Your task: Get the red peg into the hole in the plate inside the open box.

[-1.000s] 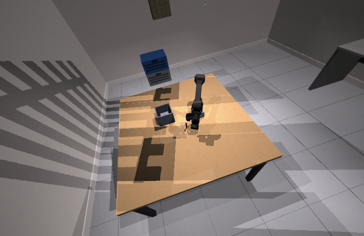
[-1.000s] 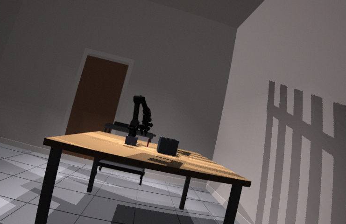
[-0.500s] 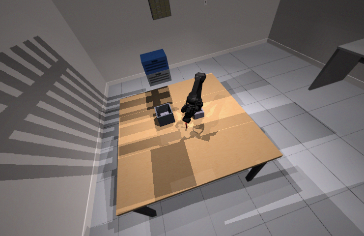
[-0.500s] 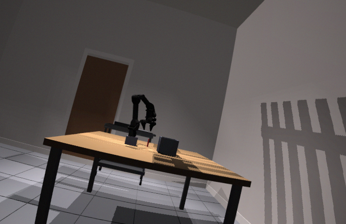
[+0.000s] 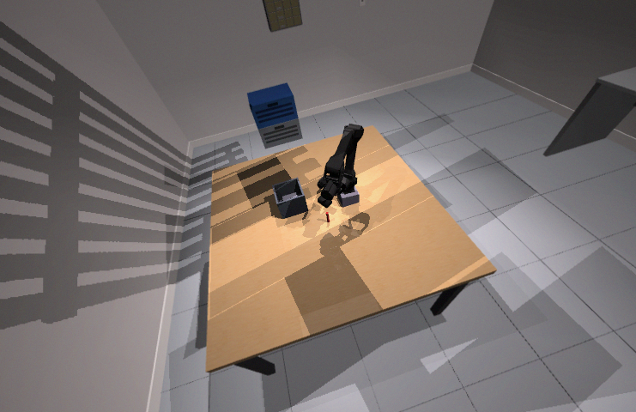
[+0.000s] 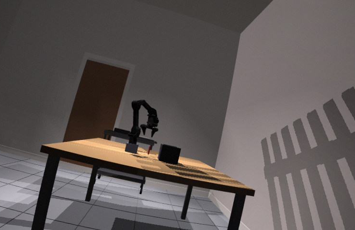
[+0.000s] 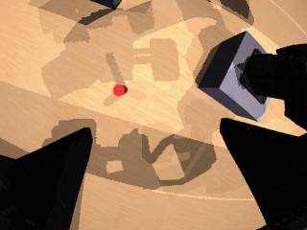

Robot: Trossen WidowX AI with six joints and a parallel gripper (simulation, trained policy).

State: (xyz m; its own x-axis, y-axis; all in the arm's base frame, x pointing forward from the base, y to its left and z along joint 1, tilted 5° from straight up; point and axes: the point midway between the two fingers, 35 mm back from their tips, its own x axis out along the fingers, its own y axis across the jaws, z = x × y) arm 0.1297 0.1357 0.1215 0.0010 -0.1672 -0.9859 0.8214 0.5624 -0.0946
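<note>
Now: gripper tip 4 cm short of the red peg and 13 cm above it. The rest, counted from my gripper tip: pale plate (21 cm ahead, 20 cm to the right, 12 cm below).
</note>
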